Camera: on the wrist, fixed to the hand. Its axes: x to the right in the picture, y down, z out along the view.
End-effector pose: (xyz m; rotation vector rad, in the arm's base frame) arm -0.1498 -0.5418 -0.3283 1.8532 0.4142 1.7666
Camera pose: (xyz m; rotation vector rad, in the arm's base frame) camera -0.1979 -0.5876 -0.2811 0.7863 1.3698 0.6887
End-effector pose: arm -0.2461 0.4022 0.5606 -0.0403 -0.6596 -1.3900
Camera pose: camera -0.1651 0.3940 0.5567 0.6658 -0.5635 -2.8589
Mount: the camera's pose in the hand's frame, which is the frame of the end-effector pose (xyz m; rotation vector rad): 0.0082 0.0709 -0.0393 -0.0119 0.0993 -1.5706
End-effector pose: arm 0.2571 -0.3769 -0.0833 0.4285 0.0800 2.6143
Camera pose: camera 0.2056 -0.4346 -0.1089 0.0969 0.2894 1.0771
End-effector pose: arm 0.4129 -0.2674 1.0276 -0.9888 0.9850 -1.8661
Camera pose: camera 0.3949 -0.2917 0.9520 1.4052 -0.0548 2.2032
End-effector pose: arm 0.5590 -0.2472 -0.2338 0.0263 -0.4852 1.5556
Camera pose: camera 0.5016 -0.2245 -0.2870 0.2546 -0.2366 0.0099
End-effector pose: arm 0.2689 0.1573 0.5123 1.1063 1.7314 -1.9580
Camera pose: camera 0.3246 0.1802 0.4574 0.3148 -1.7922 1.4364
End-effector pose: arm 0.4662 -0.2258 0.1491 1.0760 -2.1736 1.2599
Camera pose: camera 0.4043 -0.1745 0.1358 1.9387 -0.6550 0.4558
